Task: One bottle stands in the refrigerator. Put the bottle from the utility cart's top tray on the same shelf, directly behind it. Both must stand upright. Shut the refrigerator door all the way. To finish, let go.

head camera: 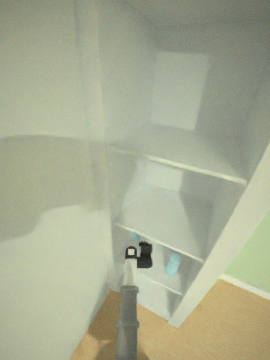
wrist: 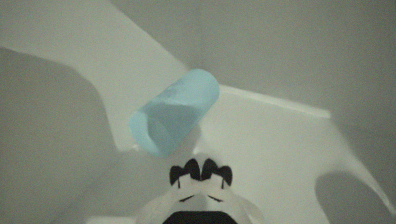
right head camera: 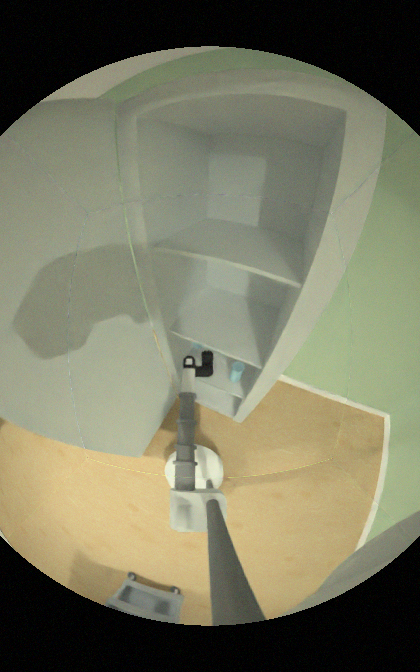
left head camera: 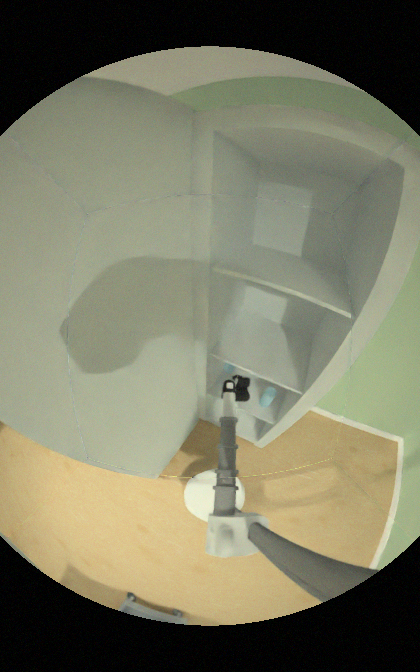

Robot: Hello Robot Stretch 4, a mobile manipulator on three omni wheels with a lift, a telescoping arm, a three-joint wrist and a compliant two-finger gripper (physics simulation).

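Frame: origin at the robot's base, x ahead, y left, z up, level; metres.
Where they show: gripper, fingertip midpoint: [head camera: 143, 243] [wrist: 200, 172].
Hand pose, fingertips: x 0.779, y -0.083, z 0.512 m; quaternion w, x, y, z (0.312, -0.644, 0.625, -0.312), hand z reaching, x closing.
Observation:
After its pixels a point has its place.
A light-blue bottle [head camera: 173, 264] @(x 0.568, y -0.249, z 0.623 m) [left head camera: 267, 397] [right head camera: 236, 372] stands upright on a low refrigerator shelf, at the right. Another light-blue bottle [wrist: 175, 112] @(x 0.842, y -0.049, z 0.549 m) appears to lie on its side in the shelf's back left corner, along the left wall; a small part of this bottle [head camera: 134, 235] @(x 0.826, y -0.017, z 0.535 m) [left head camera: 229, 368] [right head camera: 198, 346] shows under the shelf above. My gripper [head camera: 145, 244] @(x 0.779, y -0.083, z 0.512 m) [left head camera: 237, 377] [right head camera: 207, 353] [wrist: 200, 172] @(x 0.779, y -0.083, z 0.512 m) is shut and empty, inside the opening near the lying bottle and left of the standing one. The refrigerator door [head camera: 45, 175] @(x 0.455, y 0.251, z 1.284 m) [left head camera: 135, 310] [right head camera: 75, 300] stands wide open at the left.
Shelves [head camera: 180, 165] @(x 0.536, y -0.145, z 1.292 m) [left head camera: 285, 287] [right head camera: 230, 262] lie above the gripper's level. The refrigerator's right side [head camera: 225, 240] @(x 0.425, y -0.328, z 1.065 m) [right head camera: 320, 250] borders the opening. The utility cart [left head camera: 152, 612] [right head camera: 150, 600] is partly in view near the bottom edge. A green wall [left head camera: 380, 350] [right head camera: 370, 325] is at the right.

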